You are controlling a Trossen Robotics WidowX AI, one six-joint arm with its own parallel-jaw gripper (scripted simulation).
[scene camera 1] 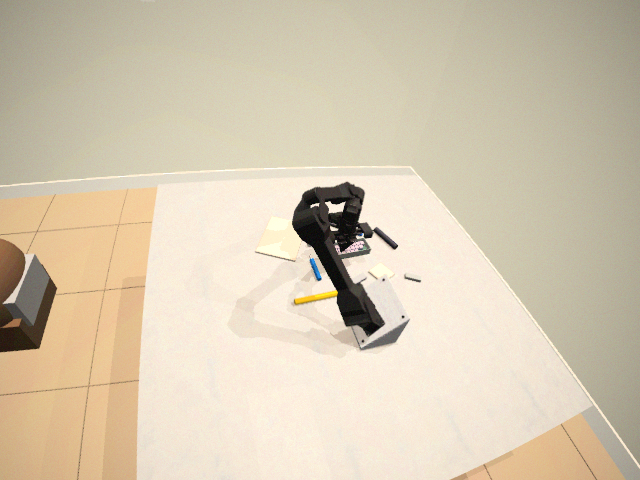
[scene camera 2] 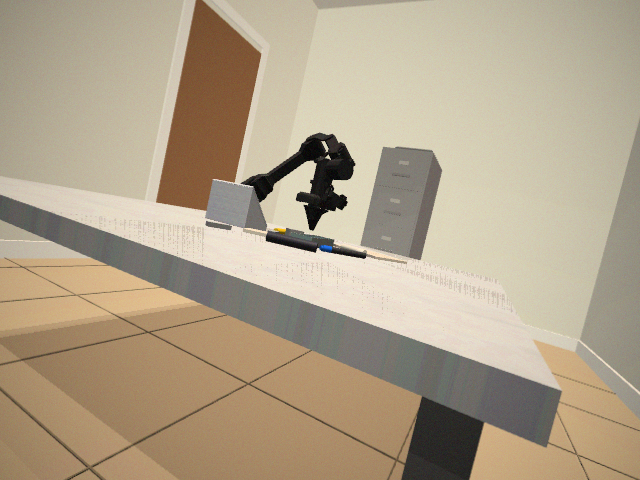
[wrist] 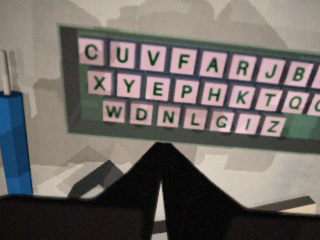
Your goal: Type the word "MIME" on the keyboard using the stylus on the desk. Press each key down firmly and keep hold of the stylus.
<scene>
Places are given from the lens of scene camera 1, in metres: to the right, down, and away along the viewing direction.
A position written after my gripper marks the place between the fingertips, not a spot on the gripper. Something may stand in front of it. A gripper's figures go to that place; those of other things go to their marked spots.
my gripper (scene camera 1: 341, 251): 0.08, 0.04, 1.17
tan sheet (scene camera 1: 279, 239): -0.15, 0.00, 1.21
</scene>
